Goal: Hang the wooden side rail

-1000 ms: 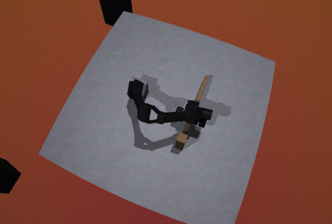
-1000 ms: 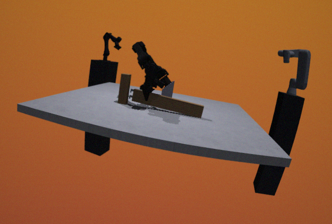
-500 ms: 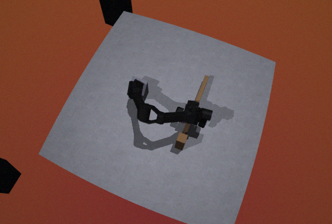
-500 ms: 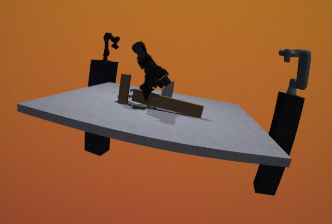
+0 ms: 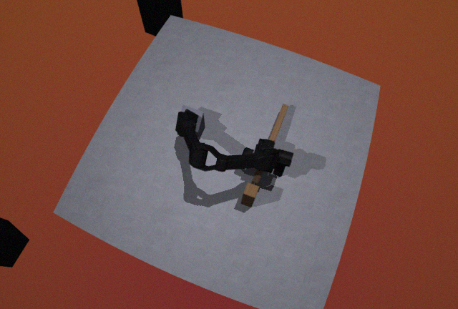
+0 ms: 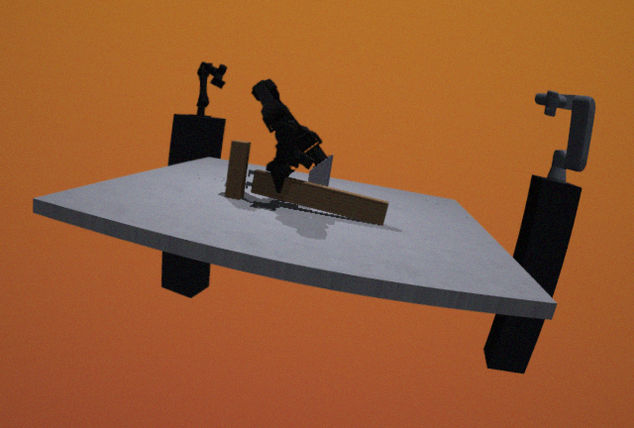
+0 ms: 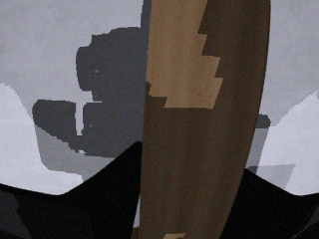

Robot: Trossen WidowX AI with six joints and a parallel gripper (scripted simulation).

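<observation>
My gripper tip is now 140 mm to the left of the wooden headboard post, 40 mm below it and 20 mm short of it.
</observation>
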